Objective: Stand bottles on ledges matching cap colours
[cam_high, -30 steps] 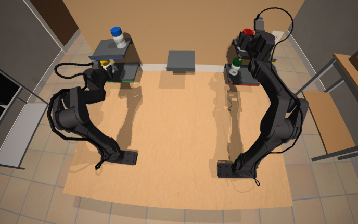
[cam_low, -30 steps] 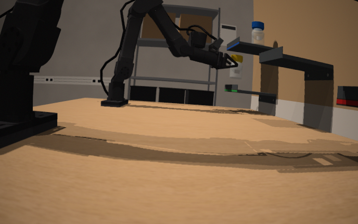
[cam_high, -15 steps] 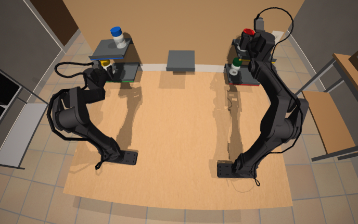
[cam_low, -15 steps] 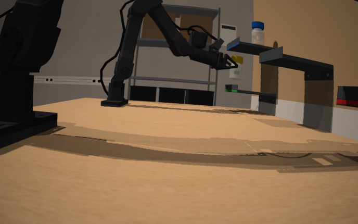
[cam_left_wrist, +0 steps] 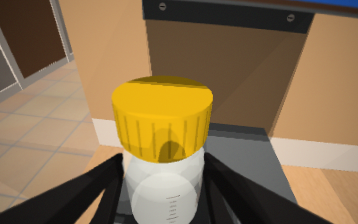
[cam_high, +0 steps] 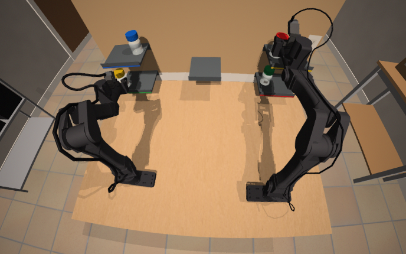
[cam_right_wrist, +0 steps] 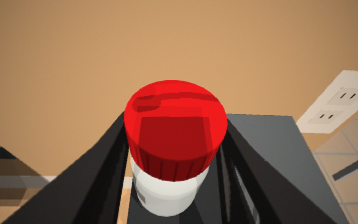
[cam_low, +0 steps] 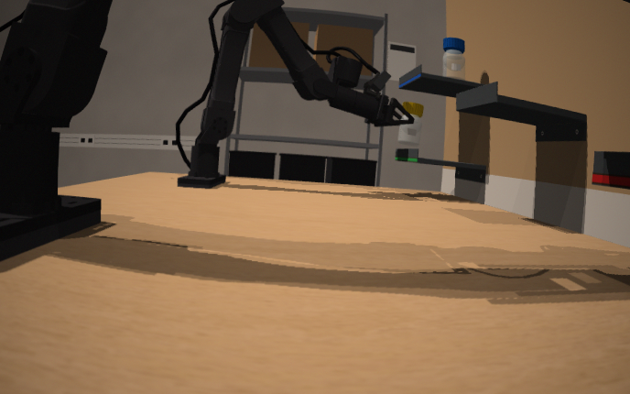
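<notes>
My right hand is 10 mm short of the green-capped bottle and 230 mm above it. Also, from my right hand: blue-capped bottle: 40 mm behind, 670 mm to the left, 40 mm below; yellow-capped bottle: 120 mm behind, 770 mm to the left, 200 mm below; red-capped bottle: 40 mm below.
</notes>
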